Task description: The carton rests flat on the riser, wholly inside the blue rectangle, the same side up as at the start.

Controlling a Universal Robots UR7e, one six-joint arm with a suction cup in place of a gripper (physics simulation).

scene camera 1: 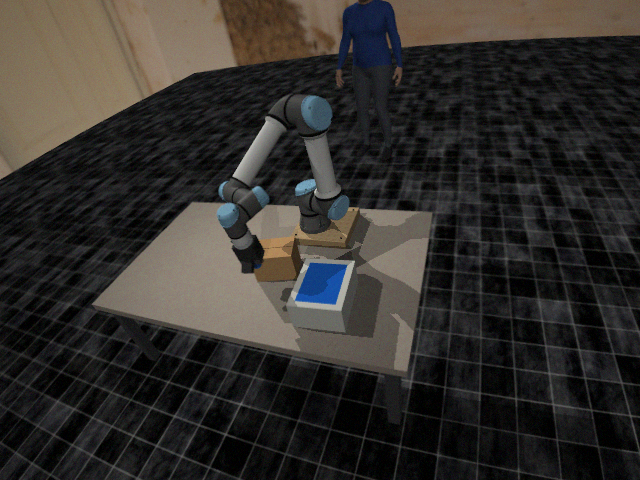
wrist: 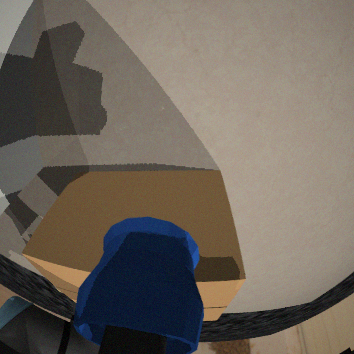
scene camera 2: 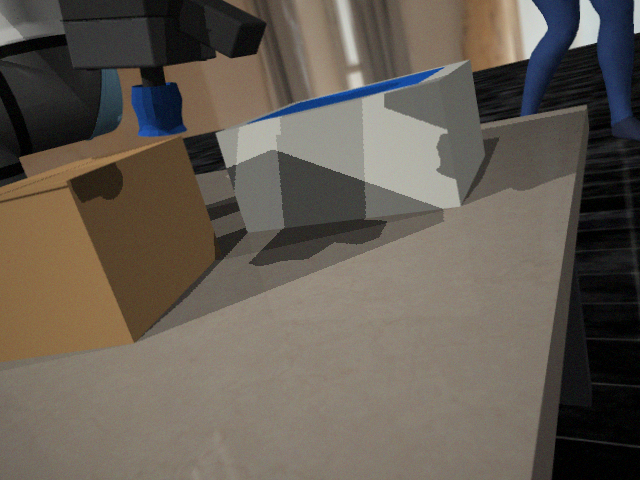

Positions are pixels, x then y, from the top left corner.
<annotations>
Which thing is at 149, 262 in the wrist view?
My suction cup.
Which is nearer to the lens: the brown carton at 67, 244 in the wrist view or the grey riser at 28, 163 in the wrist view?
The brown carton.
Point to a brown carton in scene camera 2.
At 104, 246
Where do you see a grey riser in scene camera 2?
413, 143
</annotations>
